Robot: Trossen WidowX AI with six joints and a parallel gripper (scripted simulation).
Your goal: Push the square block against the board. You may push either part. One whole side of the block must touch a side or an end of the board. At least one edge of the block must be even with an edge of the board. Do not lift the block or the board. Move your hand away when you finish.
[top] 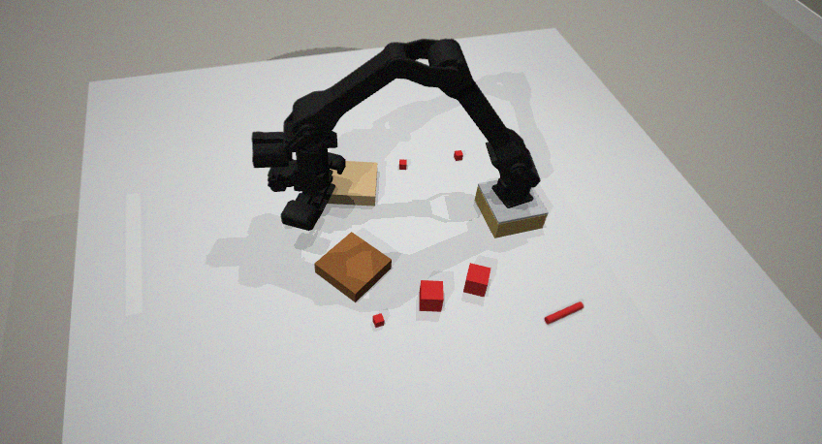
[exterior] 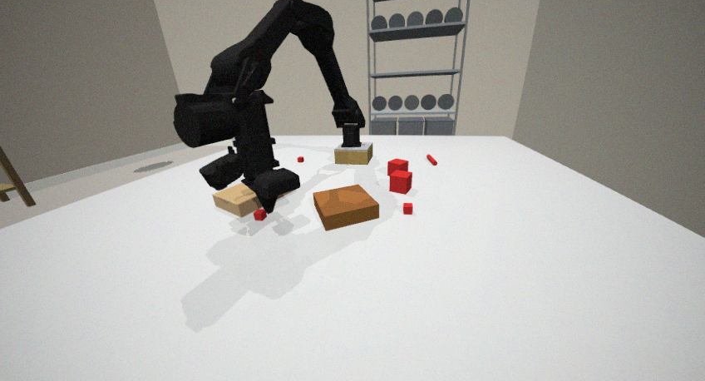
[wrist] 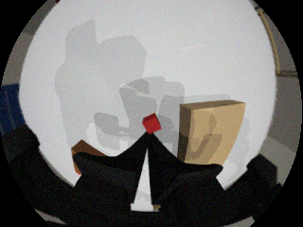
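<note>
Right now the square brown block is 20 mm behind my gripper tip, 150 mm to the left of it and 10 mm above it. The rest, counted from my gripper tip: red stick 330 mm behind, 390 mm to the left; then tan board 80 mm behind, 70 mm to the right, 10 mm above.
</note>
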